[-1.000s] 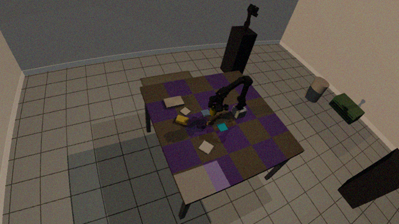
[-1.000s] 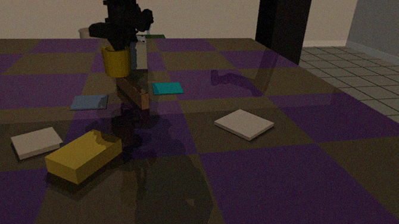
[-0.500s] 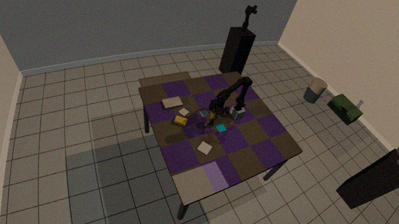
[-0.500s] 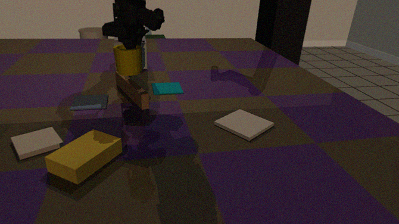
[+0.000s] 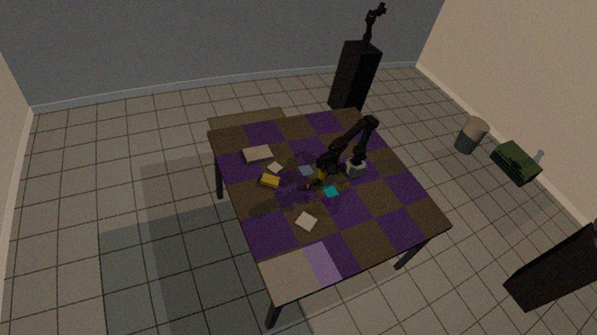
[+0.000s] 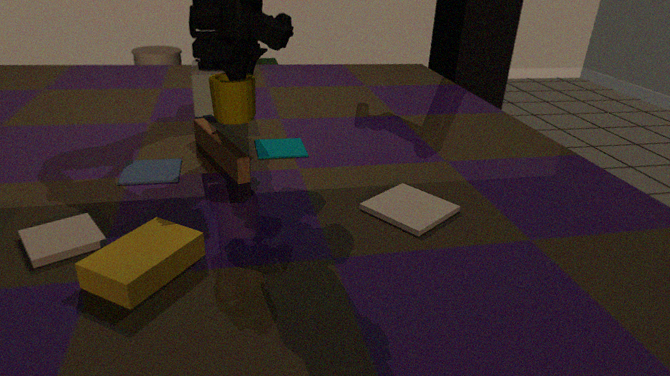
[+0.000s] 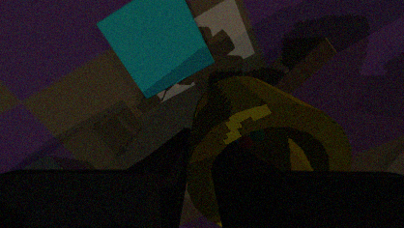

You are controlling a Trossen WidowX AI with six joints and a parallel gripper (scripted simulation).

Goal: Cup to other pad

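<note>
The wooden bar lies 90 mm below my gripper tip, 40 mm to the right of it and 20 mm ahead of it. Round my gripper tip: blue-grey pad 150 mm to the right, 110 mm below, 60 mm ahead; white tile 250 mm ahead, 200 mm to the left, 100 mm below; yellow cup 20 mm to the right, 20 mm ahead.
</note>
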